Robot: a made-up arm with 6 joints.
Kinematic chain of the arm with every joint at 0, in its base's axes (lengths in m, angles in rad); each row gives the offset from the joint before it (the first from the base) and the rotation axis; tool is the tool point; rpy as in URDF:
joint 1: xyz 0 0 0.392 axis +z
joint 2: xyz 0 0 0 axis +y
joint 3: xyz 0.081 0 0.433 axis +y
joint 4: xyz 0.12 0 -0.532 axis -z
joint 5: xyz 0 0 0 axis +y
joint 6: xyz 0.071 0 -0.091 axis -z
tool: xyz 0 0 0 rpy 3.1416 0 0
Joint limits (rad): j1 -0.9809..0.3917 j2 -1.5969..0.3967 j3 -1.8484..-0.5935 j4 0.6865..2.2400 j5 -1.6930..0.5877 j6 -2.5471..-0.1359
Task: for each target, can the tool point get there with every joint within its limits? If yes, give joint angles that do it. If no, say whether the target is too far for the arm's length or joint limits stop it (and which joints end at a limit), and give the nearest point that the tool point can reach.
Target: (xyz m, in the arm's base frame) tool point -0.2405 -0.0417 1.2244
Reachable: yes | joints -0.2567 -1.0744 -1.5414 1.0765 -0.8360 -0.7294
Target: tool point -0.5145 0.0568 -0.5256
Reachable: no: joint limits stop it (at a limit: joint 1, joint 2, joint 3, joint 4) | nearest point 0.1711 -0.3894 0.1859 | short by 1.084 m
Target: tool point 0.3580 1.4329 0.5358
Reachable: no: too far | nearest point 0.8005 0.3247 0.5408 | short by 1.193 m
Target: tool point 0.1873 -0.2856 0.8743
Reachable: yes | joints -0.7965 -0.8586 -0.8000 2.0714 -0.0444 -0.4558
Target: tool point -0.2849 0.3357 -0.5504
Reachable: no: joint limits stop it (at a limit: joint 1, joint 2, joint 3, joint 4) | nearest point 0.4432 0.1641 0.1480 | short by 1.023 m
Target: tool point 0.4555 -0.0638 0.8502
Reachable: yes | joints 0.0976 -0.5002 -0.9353 1.5916 -0.5443 -2.0039
